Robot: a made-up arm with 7 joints.
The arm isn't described. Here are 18 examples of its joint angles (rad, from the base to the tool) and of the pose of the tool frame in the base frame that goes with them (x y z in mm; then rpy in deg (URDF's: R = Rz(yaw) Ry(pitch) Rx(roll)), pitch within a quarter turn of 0, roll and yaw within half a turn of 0).
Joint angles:
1: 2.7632 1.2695 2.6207 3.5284 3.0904 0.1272 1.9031
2: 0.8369 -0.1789 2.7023 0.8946 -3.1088 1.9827 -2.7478
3: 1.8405 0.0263 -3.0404 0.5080 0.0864 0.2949 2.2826
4: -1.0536 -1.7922 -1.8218 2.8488 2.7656 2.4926 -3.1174
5: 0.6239 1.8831 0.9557 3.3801 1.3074 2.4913 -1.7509
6: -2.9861 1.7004 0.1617 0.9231 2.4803 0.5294 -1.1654
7: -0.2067 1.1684 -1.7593 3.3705 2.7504 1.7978 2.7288
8: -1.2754 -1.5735 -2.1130 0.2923 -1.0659 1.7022 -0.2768
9: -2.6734 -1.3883 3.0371 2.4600 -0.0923 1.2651 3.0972
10: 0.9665 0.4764 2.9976 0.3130 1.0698 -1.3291 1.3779
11: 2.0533 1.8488 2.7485 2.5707 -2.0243 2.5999 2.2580
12: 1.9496 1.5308 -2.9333 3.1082 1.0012 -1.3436 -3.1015
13: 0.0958 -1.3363 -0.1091 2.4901 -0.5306 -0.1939 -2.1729
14: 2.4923 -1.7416 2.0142 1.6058 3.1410 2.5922 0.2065
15: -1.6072 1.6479 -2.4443 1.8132 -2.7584 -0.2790 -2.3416
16: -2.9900 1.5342 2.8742 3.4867 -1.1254 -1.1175 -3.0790
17: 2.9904 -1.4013 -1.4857 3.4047 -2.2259 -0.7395 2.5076
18: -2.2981 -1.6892 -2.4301 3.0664 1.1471 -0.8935 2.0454
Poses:
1: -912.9 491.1 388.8 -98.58 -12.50 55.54
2: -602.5 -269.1 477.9 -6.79 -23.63 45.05
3: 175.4 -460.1 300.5 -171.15 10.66 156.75
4: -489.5 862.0 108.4 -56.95 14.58 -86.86
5: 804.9 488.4 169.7 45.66 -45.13 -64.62
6: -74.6 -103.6 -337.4 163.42 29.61 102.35
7: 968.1 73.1 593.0 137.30 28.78 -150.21
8: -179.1 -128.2 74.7 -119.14 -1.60 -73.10
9: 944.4 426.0 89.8 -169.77 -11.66 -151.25
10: -268.0 -152.7 497.4 -83.13 29.61 81.56
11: -580.5 785.6 152.8 126.65 10.71 22.83
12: -446.1 851.7 244.2 -109.20 -6.46 98.24
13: -959.7 -80.6 793.7 -23.30 -43.83 33.81
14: 227.0 -778.0 -52.9 -70.40 32.10 -61.37
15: -441.7 -663.3 689.5 25.93 -39.34 -36.66
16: -907.6 24.9 83.3 105.78 7.68 -151.55
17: 916.6 -294.6 524.8 -46.63 7.84 -78.86
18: 752.1 664.8 166.3 125.31 54.89 119.03
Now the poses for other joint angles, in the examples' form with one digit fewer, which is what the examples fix.
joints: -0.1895 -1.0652 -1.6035 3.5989 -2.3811 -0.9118 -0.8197
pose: -710 360 806 25.9 17.5 -102.1
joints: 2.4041 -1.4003 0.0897 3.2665 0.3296 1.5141 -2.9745
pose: 764 -719 399 -23.7 3.5 148.5
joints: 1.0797 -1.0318 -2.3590 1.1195 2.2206 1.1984 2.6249
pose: 202 -691 78 45.2 -66.7 89.8
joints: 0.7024 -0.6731 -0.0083 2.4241 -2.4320 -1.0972 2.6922
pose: -247 -126 1196 40.2 -55.8 -146.0
